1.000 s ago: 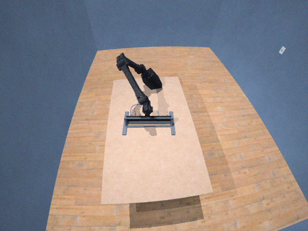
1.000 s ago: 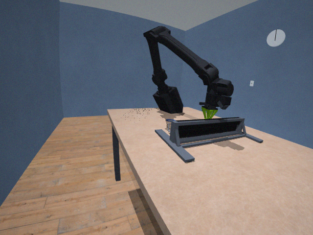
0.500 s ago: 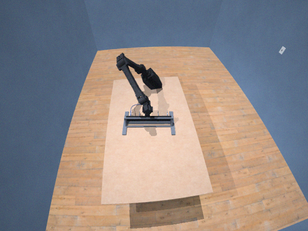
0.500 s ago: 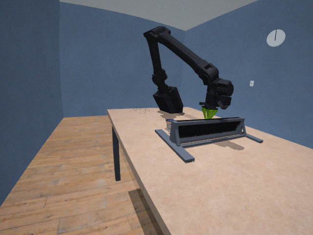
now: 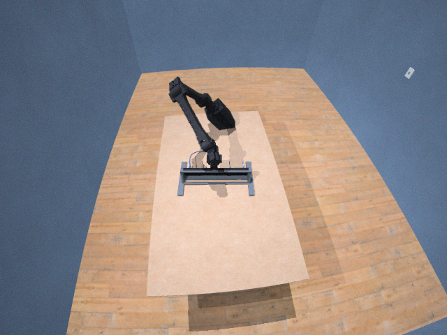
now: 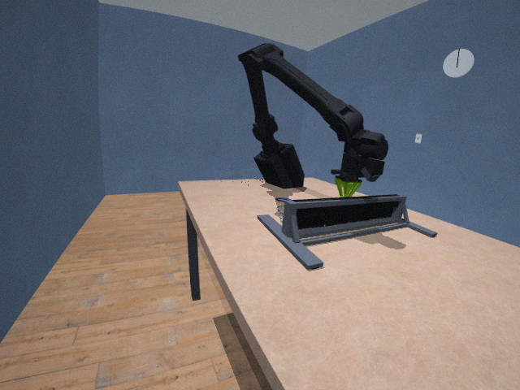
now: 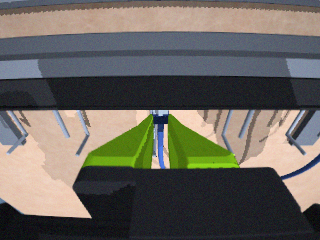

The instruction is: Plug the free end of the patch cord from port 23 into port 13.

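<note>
Now: hand 20 mm short of the plug.
</note>
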